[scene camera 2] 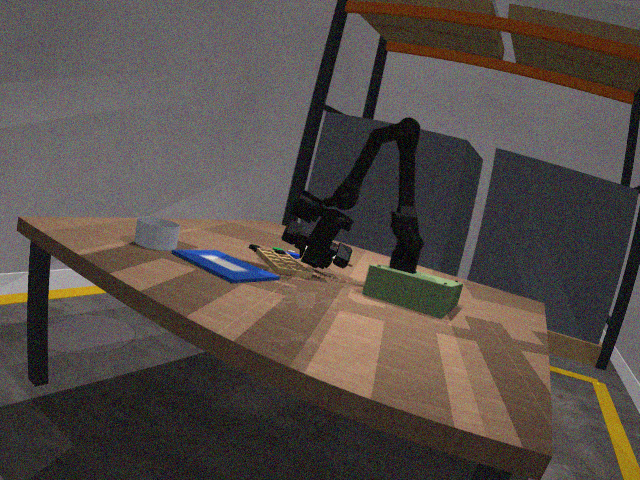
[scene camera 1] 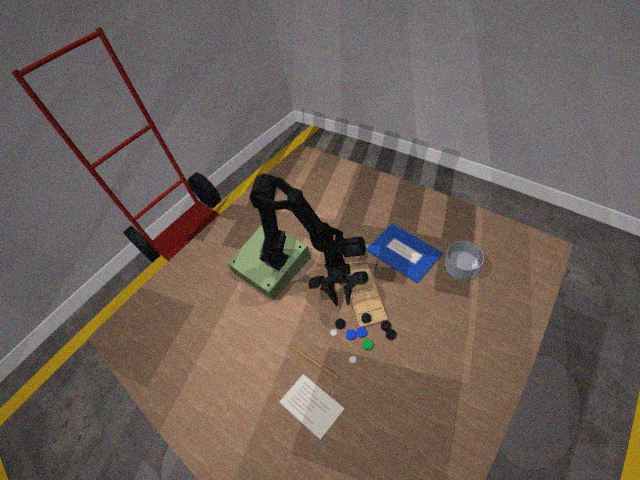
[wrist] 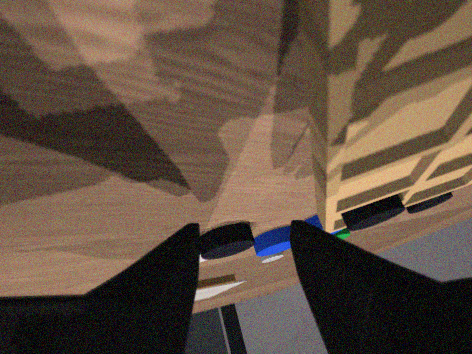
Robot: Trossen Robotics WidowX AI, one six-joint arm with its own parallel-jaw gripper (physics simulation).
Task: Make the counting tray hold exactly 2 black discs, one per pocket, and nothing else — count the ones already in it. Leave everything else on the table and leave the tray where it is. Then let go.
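The wooden counting tray [scene camera 1: 378, 314] [scene camera 2: 281, 262] [wrist: 395, 125] has one black disc [scene camera 1: 366, 317] [wrist: 374, 213] at its far end from the arm; the gripper hides part of the tray. Two black discs [scene camera 1: 386, 325] [scene camera 1: 390, 334] lie beside that end, on the right. Another black disc [scene camera 1: 340, 323] [wrist: 227, 240] lies on the table left of the tray. My gripper [scene camera 1: 342, 303] [wrist: 245, 232] is open and empty, low at the tray's left side. In the wrist view this left disc shows beyond the gap between the fingertips.
Two blue discs [scene camera 1: 351, 334] [scene camera 1: 361, 332], a green disc [scene camera 1: 367, 344] and two white discs [scene camera 1: 333, 332] [scene camera 1: 352, 359] lie past the tray. A blue folder [scene camera 1: 423, 268], a glass bowl [scene camera 1: 464, 260], a thin stick [scene camera 1: 314, 361] and a printed sheet [scene camera 1: 311, 406] lie around.
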